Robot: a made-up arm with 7 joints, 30 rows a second.
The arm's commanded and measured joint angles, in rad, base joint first. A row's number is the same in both.
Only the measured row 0 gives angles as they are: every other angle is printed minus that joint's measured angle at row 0.
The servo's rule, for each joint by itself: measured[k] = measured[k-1] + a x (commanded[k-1-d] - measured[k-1]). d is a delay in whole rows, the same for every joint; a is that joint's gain. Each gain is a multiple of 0.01, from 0.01 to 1. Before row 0 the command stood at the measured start. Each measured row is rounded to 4 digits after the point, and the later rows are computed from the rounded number. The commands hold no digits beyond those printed.
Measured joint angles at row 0: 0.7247 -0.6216 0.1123 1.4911 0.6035 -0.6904 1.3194
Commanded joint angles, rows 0 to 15: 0.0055 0.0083 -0.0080 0.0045 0.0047 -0.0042 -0.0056; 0.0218 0.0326 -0.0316 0.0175 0.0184 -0.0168 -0.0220; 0.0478 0.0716 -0.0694 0.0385 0.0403 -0.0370 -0.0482; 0.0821 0.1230 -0.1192 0.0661 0.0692 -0.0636 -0.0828; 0.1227 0.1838 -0.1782 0.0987 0.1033 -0.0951 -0.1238; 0.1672 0.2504 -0.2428 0.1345 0.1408 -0.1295 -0.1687; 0.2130 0.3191 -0.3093 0.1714 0.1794 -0.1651 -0.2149; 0.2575 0.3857 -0.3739 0.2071 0.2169 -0.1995 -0.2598; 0.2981 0.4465 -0.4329 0.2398 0.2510 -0.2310 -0.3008; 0.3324 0.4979 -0.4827 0.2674 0.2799 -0.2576 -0.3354; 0.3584 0.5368 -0.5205 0.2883 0.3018 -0.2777 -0.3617; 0.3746 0.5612 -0.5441 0.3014 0.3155 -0.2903 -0.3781; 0.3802 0.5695 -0.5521 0.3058 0.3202 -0.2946 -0.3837; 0.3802 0.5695 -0.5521 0.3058 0.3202 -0.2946 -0.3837; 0.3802 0.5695 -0.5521 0.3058 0.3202 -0.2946 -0.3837; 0.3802 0.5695 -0.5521 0.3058 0.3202 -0.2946 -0.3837
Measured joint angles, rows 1 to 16: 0.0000 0.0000 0.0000 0.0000 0.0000 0.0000 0.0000; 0.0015 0.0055 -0.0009 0.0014 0.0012 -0.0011 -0.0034; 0.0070 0.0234 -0.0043 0.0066 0.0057 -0.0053 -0.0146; 0.0180 0.0552 -0.0115 0.0168 0.0147 -0.0139 -0.0348; 0.0353 0.0999 -0.0233 0.0326 0.0289 -0.0273 -0.0636; 0.0589 0.1553 -0.0403 0.0538 0.0482 -0.0456 -0.0997; 0.0881 0.2181 -0.0626 0.0796 0.0723 -0.0683 -0.1411; 0.1218 0.2848 -0.0897 0.1090 0.1001 -0.0944 -0.1854; 0.1584 0.3514 -0.1210 0.1404 0.1305 -0.1228 -0.2300; 0.1961 0.4142 -0.1553 0.1722 0.1618 -0.1520 -0.2725; 0.2329 0.4694 -0.1913 0.2027 0.1925 -0.1805 -0.3102; 0.2668 0.5139 -0.2275 0.2301 0.2209 -0.2067 -0.3411; 0.2959 0.5451 -0.2623 0.2529 0.2455 -0.2293 -0.3633; 0.3187 0.5612 -0.2942 0.2698 0.2649 -0.2469 -0.3755; 0.3353 0.5667 -0.3226 0.2813 0.2793 -0.2598 -0.3804; 0.3474 0.5685 -0.3478 0.2891 0.2899 -0.2692 -0.3824
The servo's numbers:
d 1
a 0.27 0.66 0.11 0.32 0.26 0.27 0.60

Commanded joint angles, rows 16 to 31: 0.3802 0.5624 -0.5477 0.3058 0.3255 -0.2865 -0.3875; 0.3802 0.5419 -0.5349 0.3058 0.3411 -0.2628 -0.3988; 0.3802 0.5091 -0.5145 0.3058 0.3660 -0.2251 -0.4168; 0.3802 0.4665 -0.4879 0.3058 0.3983 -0.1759 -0.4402; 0.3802 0.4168 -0.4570 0.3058 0.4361 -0.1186 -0.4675; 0.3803 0.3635 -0.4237 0.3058 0.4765 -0.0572 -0.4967; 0.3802 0.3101 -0.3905 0.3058 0.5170 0.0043 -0.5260; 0.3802 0.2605 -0.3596 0.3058 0.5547 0.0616 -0.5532; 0.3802 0.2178 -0.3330 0.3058 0.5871 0.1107 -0.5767; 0.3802 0.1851 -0.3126 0.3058 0.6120 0.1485 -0.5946; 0.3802 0.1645 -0.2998 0.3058 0.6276 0.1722 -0.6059; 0.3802 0.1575 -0.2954 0.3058 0.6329 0.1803 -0.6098; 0.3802 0.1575 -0.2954 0.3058 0.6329 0.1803 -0.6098; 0.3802 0.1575 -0.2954 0.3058 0.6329 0.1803 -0.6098; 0.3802 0.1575 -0.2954 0.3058 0.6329 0.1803 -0.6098; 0.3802 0.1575 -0.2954 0.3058 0.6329 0.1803 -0.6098
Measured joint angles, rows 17 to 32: 0.3563 0.5692 -0.3703 0.2944 0.2978 -0.2761 -0.3832; 0.3628 0.5647 -0.3898 0.2980 0.3050 -0.2789 -0.3858; 0.3675 0.5497 -0.4058 0.3005 0.3144 -0.2746 -0.3936; 0.3709 0.5229 -0.4178 0.3022 0.3278 -0.2612 -0.4075; 0.3734 0.4857 -0.4255 0.3034 0.3461 -0.2382 -0.4271; 0.3752 0.4402 -0.4290 0.3042 0.3695 -0.2059 -0.4513; 0.3766 0.3896 -0.4284 0.3047 0.3973 -0.1658 -0.4785; 0.3776 0.3371 -0.4242 0.3051 0.4284 -0.1199 -0.5070; 0.3783 0.2865 -0.4171 0.3053 0.4612 -0.0709 -0.5347; 0.3788 0.2412 -0.4078 0.3055 0.4939 -0.0219 -0.5599; 0.3792 0.2042 -0.3973 0.3056 0.5246 0.0241 -0.5807; 0.3795 0.1780 -0.3866 0.3057 0.5514 0.0641 -0.5958; 0.3797 0.1645 -0.3766 0.3057 0.5726 0.0955 -0.6042; 0.3798 0.1599 -0.3677 0.3057 0.5883 0.1184 -0.6076; 0.3799 0.1583 -0.3597 0.3057 0.5999 0.1351 -0.6089; 0.3800 0.1578 -0.3526 0.3057 0.6085 0.1473 -0.6094
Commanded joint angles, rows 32 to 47: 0.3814 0.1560 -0.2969 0.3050 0.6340 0.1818 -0.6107; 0.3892 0.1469 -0.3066 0.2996 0.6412 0.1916 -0.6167; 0.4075 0.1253 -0.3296 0.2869 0.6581 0.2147 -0.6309; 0.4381 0.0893 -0.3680 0.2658 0.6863 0.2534 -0.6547; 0.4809 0.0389 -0.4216 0.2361 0.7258 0.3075 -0.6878; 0.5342 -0.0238 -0.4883 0.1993 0.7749 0.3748 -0.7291; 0.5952 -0.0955 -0.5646 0.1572 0.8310 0.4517 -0.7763; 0.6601 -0.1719 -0.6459 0.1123 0.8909 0.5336 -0.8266; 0.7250 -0.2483 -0.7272 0.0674 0.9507 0.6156 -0.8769; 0.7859 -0.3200 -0.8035 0.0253 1.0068 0.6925 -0.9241; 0.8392 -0.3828 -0.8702 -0.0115 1.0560 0.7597 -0.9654; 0.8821 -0.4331 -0.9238 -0.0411 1.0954 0.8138 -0.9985; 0.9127 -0.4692 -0.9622 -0.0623 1.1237 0.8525 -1.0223; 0.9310 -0.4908 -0.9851 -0.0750 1.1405 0.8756 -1.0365; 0.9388 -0.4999 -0.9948 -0.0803 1.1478 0.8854 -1.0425; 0.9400 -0.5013 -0.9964 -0.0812 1.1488 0.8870 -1.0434
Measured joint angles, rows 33 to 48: 0.3801 0.1576 -0.3463 0.3057 0.6148 0.1562 -0.6096; 0.3805 0.1565 -0.3409 0.3055 0.6198 0.1631 -0.6103; 0.3828 0.1502 -0.3371 0.3036 0.6254 0.1708 -0.6141; 0.3895 0.1338 -0.3363 0.2983 0.6339 0.1827 -0.6242; 0.4026 0.1044 -0.3398 0.2879 0.6475 0.2018 -0.6425; 0.4237 0.0612 -0.3488 0.2713 0.6679 0.2303 -0.6697; 0.4535 0.0051 -0.3641 0.2483 0.6957 0.2693 -0.7053; 0.4918 -0.0613 -0.3862 0.2191 0.7309 0.3185 -0.7479; 0.5372 -0.1343 -0.4148 0.1849 0.7725 0.3766 -0.7951; 0.5879 -0.2095 -0.4492 0.1473 0.8188 0.4411 -0.8442; 0.6414 -0.2824 -0.4882 0.1083 0.8677 0.5090 -0.8921; 0.6948 -0.3487 -0.5302 0.0700 0.9167 0.5767 -0.9361; 0.7454 -0.4044 -0.5735 0.0344 0.9632 0.6407 -0.9735; 0.7906 -0.4472 -0.6163 0.0035 1.0049 0.6979 -1.0028; 0.8285 -0.4760 -0.6569 -0.0216 1.0402 0.7459 -1.0230; 0.8583 -0.4918 -0.6941 -0.0404 1.0682 0.7836 -1.0347
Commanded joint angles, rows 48 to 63: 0.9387 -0.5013 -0.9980 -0.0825 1.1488 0.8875 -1.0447; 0.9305 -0.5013 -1.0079 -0.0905 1.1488 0.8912 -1.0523; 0.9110 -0.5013 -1.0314 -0.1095 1.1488 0.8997 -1.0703; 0.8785 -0.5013 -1.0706 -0.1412 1.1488 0.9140 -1.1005; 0.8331 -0.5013 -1.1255 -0.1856 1.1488 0.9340 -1.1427; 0.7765 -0.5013 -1.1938 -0.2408 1.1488 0.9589 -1.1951; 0.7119 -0.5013 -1.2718 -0.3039 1.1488 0.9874 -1.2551; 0.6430 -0.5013 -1.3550 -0.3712 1.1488 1.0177 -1.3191; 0.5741 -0.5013 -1.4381 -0.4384 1.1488 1.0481 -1.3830; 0.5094 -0.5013 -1.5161 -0.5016 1.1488 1.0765 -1.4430; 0.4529 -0.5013 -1.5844 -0.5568 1.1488 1.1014 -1.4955; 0.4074 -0.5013 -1.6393 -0.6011 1.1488 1.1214 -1.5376; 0.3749 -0.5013 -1.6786 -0.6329 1.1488 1.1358 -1.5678; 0.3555 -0.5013 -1.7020 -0.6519 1.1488 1.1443 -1.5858; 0.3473 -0.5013 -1.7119 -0.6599 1.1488 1.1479 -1.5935; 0.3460 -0.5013 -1.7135 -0.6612 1.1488 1.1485 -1.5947
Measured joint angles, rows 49 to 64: 0.8804 -0.4981 -0.7274 -0.0535 1.0892 0.8115 -1.0399; 0.8961 -0.5002 -0.7572 -0.0628 1.1047 0.8320 -1.0428; 0.9054 -0.5009 -0.7848 -0.0717 1.1162 0.8480 -1.0485; 0.9069 -0.5012 -0.8119 -0.0838 1.1247 0.8620 -1.0616; 0.8992 -0.5013 -0.8404 -0.1022 1.1310 0.8760 -1.0849; 0.8814 -0.5013 -0.8718 -0.1289 1.1356 0.8917 -1.1196; 0.8531 -0.5013 -0.9072 -0.1647 1.1390 0.9098 -1.1649; 0.8150 -0.5013 -0.9473 -0.2092 1.1415 0.9308 -1.2190; 0.7686 -0.5013 -0.9921 -0.2610 1.1434 0.9543 -1.2791; 0.7161 -0.5013 -1.0412 -0.3178 1.1448 0.9796 -1.3414; 0.6603 -0.5013 -1.0934 -0.3766 1.1458 1.0058 -1.4024; 0.6043 -0.5013 -1.1474 -0.4343 1.1466 1.0316 -1.4583; 0.5511 -0.5013 -1.2015 -0.4877 1.1472 1.0558 -1.5059; 0.5035 -0.5013 -1.2540 -0.5342 1.1476 1.0774 -1.5430; 0.4635 -0.5013 -1.3033 -0.5719 1.1479 1.0955 -1.5687; 0.4321 -0.5013 -1.3482 -0.6001 1.1481 1.1096 -1.5836
